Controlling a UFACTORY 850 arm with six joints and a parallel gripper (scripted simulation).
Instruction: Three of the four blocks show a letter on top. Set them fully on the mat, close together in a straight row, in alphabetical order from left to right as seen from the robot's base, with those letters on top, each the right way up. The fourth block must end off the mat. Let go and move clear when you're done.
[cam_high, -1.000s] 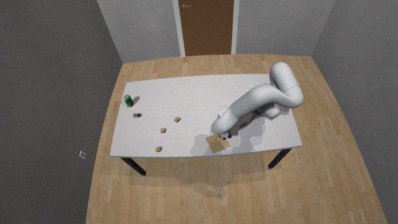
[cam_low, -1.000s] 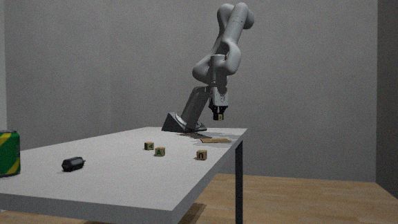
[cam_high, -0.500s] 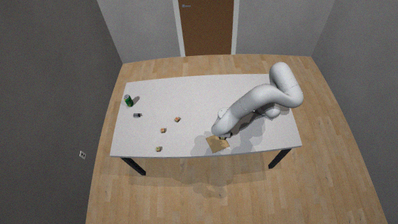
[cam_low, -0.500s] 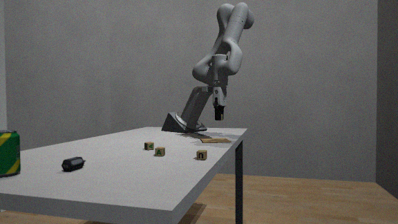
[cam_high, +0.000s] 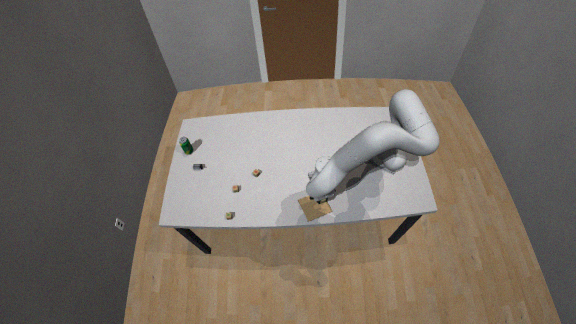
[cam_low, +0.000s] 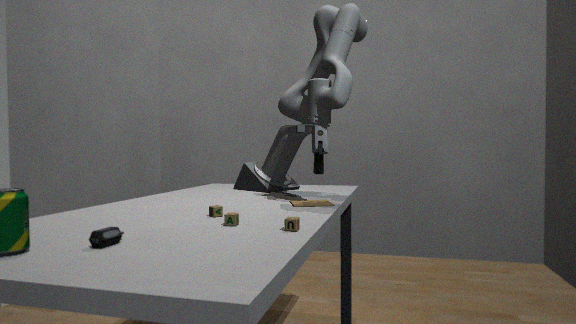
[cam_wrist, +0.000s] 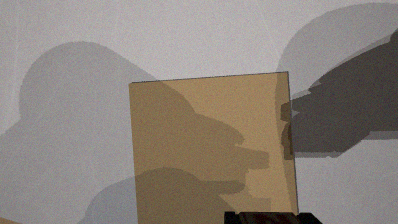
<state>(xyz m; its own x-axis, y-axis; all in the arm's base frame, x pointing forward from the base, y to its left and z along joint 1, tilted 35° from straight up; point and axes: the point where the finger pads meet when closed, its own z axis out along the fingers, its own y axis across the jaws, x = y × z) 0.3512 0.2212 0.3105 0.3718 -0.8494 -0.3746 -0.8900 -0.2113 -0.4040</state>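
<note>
My hand is 3 cm short of the mat, 2 cm to the left of it and 12 cm above it. Also, from my hand: can (87 cm ahead, 35 cm to the right, 6 cm below); then black object (74 cm ahead, 22 cm to the right, 11 cm below).
</note>
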